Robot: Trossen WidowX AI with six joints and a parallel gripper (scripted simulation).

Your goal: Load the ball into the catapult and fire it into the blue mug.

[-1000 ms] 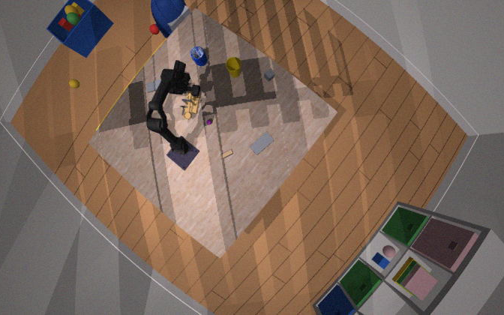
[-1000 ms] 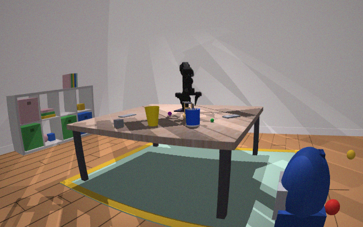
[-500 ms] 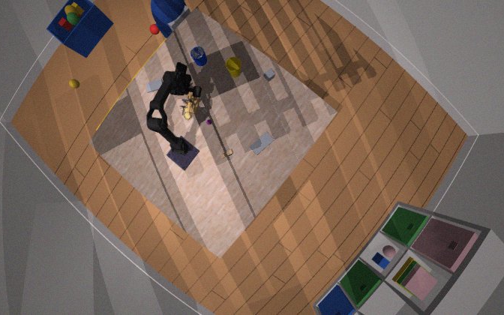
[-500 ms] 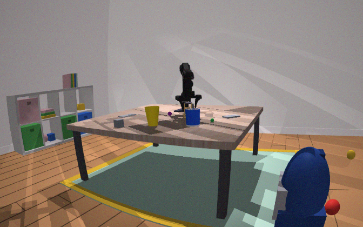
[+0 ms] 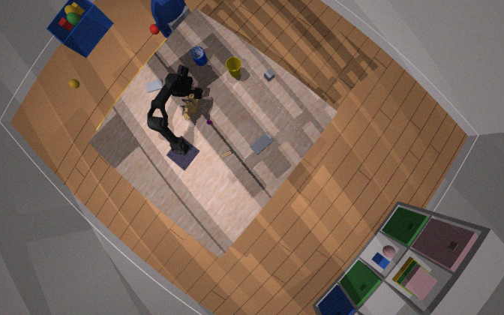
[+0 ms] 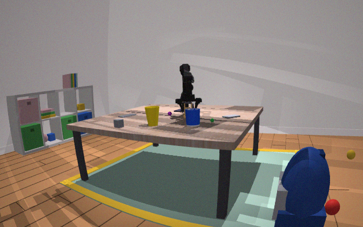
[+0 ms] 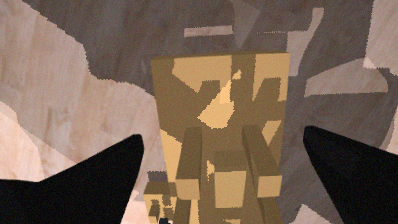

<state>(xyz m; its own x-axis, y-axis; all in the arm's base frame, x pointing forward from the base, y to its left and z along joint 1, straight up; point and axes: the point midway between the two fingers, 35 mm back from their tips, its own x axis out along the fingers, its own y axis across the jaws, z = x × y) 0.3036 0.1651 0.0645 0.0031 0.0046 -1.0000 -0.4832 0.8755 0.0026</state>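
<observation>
Right now my gripper tip is 60 mm past the purple ball, 190 mm to the left of it and 20 mm above it. The rest, counted from my gripper tip: blue mug (240 mm ahead, 130 mm to the left, 10 mm below); wooden catapult (70 mm behind, 30 mm to the right, 10 mm above); small green ball (120 mm ahead, 220 mm to the left, 30 mm below).
</observation>
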